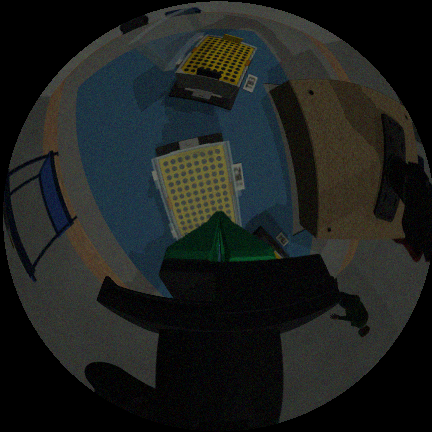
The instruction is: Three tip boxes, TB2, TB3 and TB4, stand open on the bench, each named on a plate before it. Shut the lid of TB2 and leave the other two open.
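Frame: origin at the arm's base, x back, y down, z right, level; centimetres.
Where they show: gripper, fingertip midpoint: (218,216); arm's base, origin of the base link: (393,170).
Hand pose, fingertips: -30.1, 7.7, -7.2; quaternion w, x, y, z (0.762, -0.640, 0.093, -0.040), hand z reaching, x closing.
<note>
Things, the pixels of their top centre, and the offset from my fingertips, as dx, dy, dz. Level surfaces: height alone.
- TB3, middle of its top: (222,49) +3.3, +4.1, +22.0
- third box, middle of its top: (277,273) +11.7, +4.9, -17.7
- blue mat, its level: dy +11.6
The middle tip box, TB2 (196,187), has its clear lid lying over the yellow tip rack, which looks pale through it; the lid looks down flat. Its name plate (238,176) stands at its right side. My gripper (218,216) is shut and empty, its green fingertips over the near part of this lid; whether they touch it cannot be told. TB3 (218,60) is at the top, its yellow rack bare and its clear lid (186,51) open at the left. A third box (270,241) at lower right is mostly hidden by the gripper; its plate (282,238) is small, its lid unseen.
A large tan box-shaped block (345,150) with a dark handle-like bar (390,167) stands to the right of the blue mat (107,125). A blue-framed object (54,192) stands beyond the bench edge at the left. A small dark green figure (354,307) shows at lower right.
</note>
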